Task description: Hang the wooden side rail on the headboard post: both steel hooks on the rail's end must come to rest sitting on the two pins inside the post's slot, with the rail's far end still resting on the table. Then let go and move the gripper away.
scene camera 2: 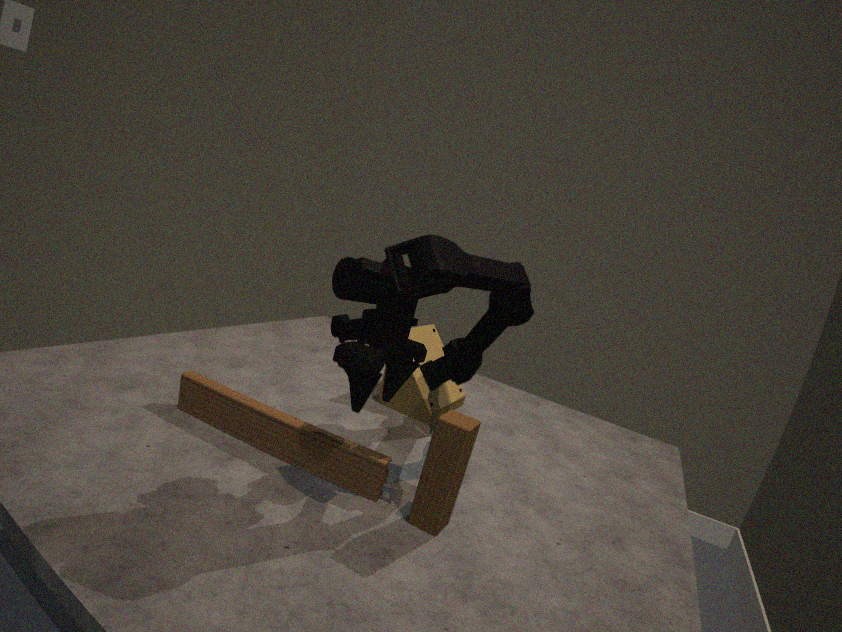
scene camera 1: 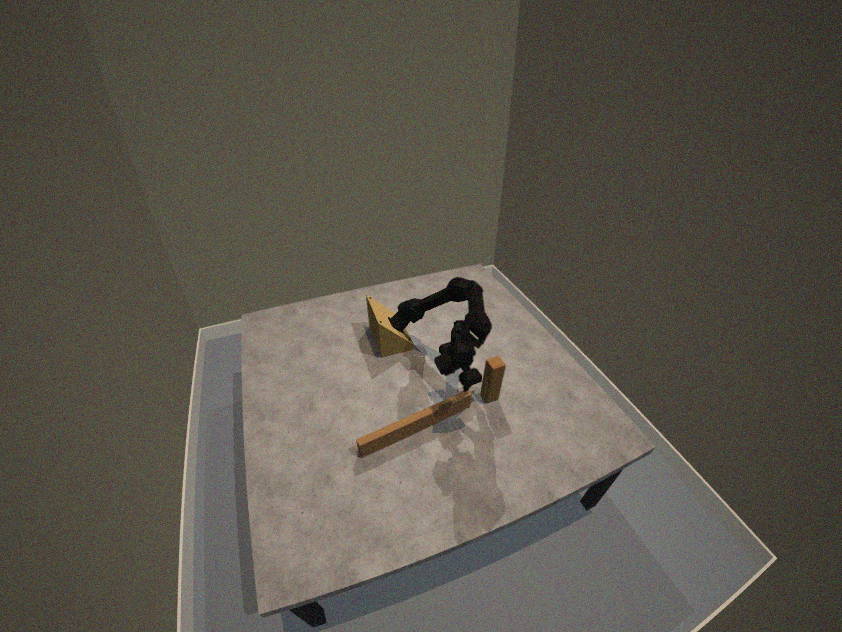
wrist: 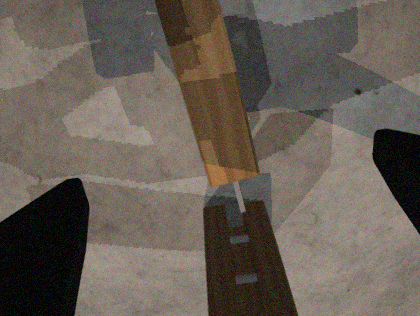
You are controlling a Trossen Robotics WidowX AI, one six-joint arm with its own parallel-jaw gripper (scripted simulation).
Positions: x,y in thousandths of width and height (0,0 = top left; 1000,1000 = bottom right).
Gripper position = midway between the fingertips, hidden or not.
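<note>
Wooden side rail (scene camera 2: 401,729) (scene camera 1: 464,688) (wrist: 473,144). Headboard post (scene camera 2: 539,695) (scene camera 1: 587,585). My gripper (scene camera 2: 441,643) (scene camera 1: 546,604) (wrist: 561,533): open, holding nothing.
</note>
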